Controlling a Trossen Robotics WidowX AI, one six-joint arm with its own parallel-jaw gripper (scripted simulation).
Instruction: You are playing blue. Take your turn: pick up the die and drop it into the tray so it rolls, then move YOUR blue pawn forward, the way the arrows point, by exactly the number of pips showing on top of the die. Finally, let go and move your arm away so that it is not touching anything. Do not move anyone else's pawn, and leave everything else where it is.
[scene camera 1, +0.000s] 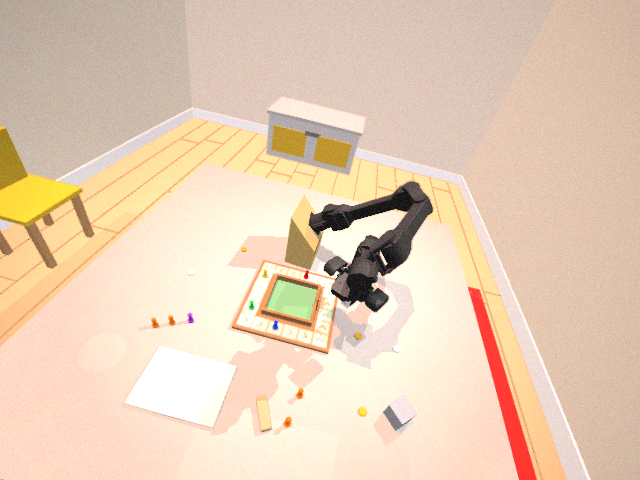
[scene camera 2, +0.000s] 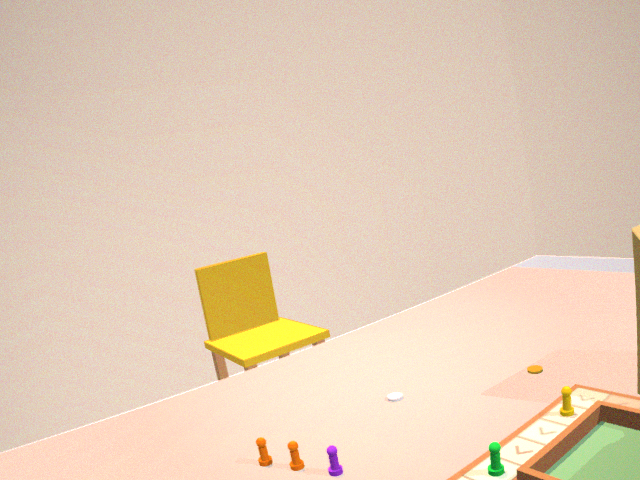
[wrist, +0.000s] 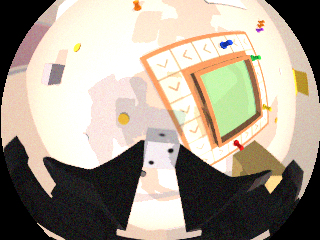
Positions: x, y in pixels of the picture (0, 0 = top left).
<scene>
My gripper (scene camera 1: 347, 301) is 87 cm from the lens. A white sheet (scene camera 1: 175, 384) is 85 cm from the lens. A green sunken tray (scene camera 1: 288, 298) is 97 cm from the lens. The marked spots on the green sunken tray and the white sheet are 39 cm apart.
</scene>
